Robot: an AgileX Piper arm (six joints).
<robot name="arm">
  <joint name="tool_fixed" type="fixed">
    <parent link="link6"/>
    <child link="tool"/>
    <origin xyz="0 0 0" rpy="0 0 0"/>
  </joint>
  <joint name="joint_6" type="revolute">
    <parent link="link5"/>
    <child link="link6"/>
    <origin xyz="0 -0.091 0" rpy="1.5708 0 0"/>
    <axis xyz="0 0 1"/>
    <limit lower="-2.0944" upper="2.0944"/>
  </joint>
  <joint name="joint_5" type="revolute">
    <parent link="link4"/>
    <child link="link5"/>
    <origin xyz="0 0 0" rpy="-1.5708 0 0"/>
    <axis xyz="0 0 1"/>
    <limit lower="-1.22" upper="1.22"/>
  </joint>
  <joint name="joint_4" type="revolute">
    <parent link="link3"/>
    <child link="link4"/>
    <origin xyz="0.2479 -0.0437 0" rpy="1.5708 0 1.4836"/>
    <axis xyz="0 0 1"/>
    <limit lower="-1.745" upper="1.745"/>
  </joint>
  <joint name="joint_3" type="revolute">
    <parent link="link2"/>
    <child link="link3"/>
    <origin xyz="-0.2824 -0.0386 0" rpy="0 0 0"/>
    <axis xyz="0 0 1"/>
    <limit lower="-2.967" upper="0"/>
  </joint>
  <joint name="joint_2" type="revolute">
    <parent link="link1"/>
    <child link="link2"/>
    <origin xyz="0 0 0" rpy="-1.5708 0 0"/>
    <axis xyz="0 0 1"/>
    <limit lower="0" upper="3.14"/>
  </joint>
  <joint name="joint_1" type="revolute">
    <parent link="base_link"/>
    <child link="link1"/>
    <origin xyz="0 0 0.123" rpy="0 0 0"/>
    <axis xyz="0 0 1"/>
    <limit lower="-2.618" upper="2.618"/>
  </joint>
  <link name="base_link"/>
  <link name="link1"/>
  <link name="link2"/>
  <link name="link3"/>
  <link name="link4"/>
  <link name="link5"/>
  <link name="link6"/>
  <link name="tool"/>
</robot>
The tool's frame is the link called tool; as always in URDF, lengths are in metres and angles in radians.
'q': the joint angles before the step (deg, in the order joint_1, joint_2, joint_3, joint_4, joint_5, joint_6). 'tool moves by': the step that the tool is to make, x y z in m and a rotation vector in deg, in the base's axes. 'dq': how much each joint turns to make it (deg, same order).
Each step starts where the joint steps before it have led.
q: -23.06, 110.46, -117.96, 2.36, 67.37, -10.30
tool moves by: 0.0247, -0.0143, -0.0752, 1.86, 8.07, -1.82
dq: 0.00, 6.84, 4.94, -2.36, -3.66, 1.72
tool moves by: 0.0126, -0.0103, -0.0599, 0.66, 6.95, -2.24
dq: -0.01, 6.24, 2.09, -3.21, -1.61, 2.70
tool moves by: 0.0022, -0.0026, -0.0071, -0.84, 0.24, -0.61
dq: 0.01, 0.86, 0.15, -1.21, -1.06, 0.92
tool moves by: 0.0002, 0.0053, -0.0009, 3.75, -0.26, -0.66
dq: 0.00, 0.00, 0.01, 3.58, 1.23, 0.07
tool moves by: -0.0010, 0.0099, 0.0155, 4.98, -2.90, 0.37
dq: 0.00, -1.68, -0.44, 6.16, 1.44, -1.20
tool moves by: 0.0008, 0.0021, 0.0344, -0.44, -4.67, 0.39
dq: -0.01, -1.53, -4.54, 1.55, 1.64, -0.35
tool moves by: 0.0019, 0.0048, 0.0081, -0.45, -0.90, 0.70
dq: 0.64, -0.20, -1.35, -0.07, 0.56, 0.01
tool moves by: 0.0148, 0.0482, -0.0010, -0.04, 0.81, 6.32
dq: 6.23, 0.03, 0.05, -0.30, 0.68, -0.02
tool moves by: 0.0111, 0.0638, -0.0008, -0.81, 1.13, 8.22
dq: 8.14, 0.01, -0.01, -1.03, 0.94, 0.00
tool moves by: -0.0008, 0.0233, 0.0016, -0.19, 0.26, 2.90
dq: 2.89, -0.71, 0.81, -0.22, 0.14, 0.00
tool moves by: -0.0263, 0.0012, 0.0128, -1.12, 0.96, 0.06
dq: 0.08, -6.25, 7.24, -1.20, -0.14, 0.00
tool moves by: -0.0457, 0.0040, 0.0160, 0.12, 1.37, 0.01
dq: -0.01, -9.99, 11.27, 0.00, 0.10, -0.02
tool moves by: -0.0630, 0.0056, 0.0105, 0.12, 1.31, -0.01
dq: 0.00, -12.87, 14.19, 0.00, 0.00, 0.01
